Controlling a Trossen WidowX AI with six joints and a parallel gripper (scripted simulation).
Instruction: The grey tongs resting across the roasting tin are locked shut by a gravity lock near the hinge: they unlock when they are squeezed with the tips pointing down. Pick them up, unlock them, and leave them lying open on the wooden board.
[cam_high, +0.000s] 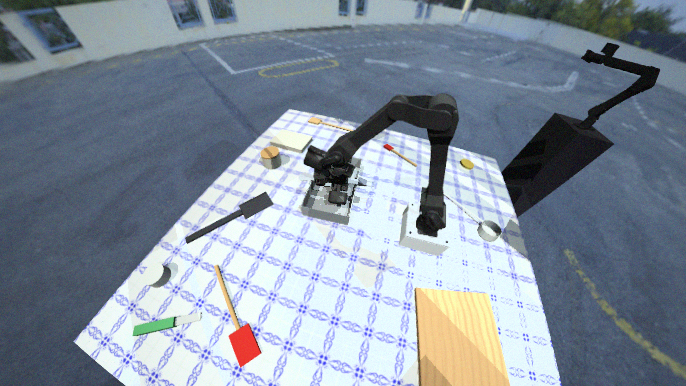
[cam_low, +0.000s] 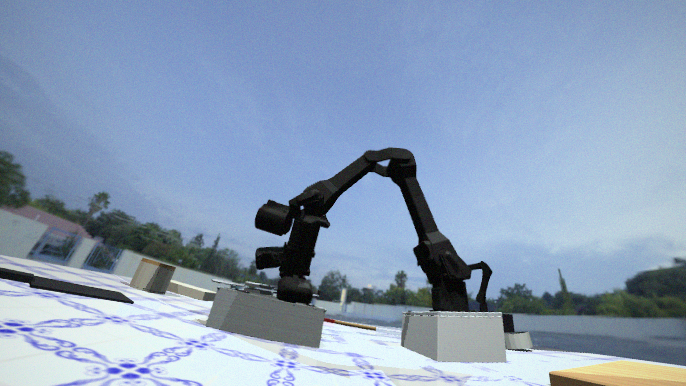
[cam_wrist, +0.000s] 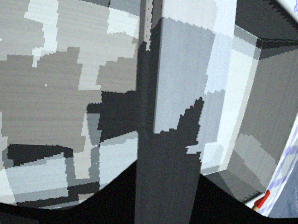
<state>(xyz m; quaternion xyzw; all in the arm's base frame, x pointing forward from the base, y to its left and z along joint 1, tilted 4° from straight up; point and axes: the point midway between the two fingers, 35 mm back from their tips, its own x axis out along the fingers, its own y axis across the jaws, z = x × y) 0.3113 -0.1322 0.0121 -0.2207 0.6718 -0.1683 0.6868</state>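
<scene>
Right now the grey roasting tin is 3 cm ahead of my gripper tip, 1 cm to the left of it and 1 cm below it. Round my gripper tip: cream block (31 cm ahead, 24 cm to the right, 3 cm below); black spatula (35 cm ahead, 22 cm to the left, 4 cm below); cork-topped jar (34 cm ahead, 7 cm to the right, 1 cm below).
</scene>
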